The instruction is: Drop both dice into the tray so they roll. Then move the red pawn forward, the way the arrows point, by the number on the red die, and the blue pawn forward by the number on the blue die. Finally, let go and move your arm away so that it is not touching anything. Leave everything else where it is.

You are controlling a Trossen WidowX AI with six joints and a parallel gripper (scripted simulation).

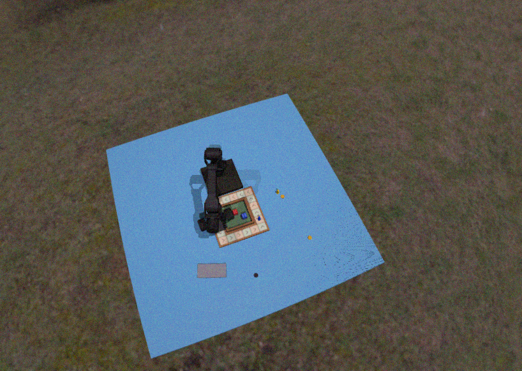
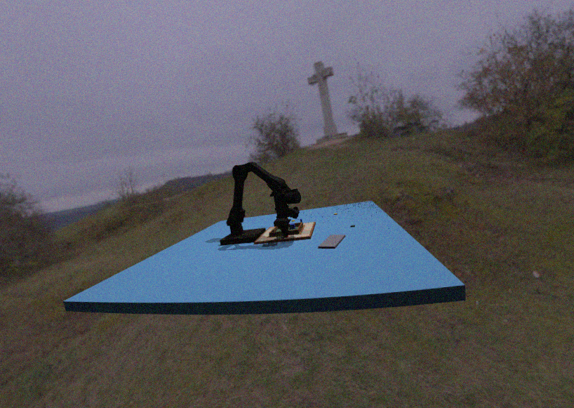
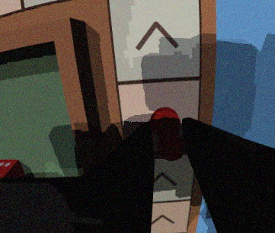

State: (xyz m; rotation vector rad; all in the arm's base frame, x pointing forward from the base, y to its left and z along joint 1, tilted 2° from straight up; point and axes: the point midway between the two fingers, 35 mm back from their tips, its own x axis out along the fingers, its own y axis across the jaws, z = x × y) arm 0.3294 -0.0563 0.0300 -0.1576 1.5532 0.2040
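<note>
My gripper tip is now 23 cm to the right of the blue pawn, 1 cm below it and 1 cm short of it. Round my gripper tip: red pawn: 1 cm above; grey flat plate: 24 cm ahead, 7 cm to the right, 2 cm below; green tray: 11 cm to the left, 4 cm behind, 1 cm below.
</note>
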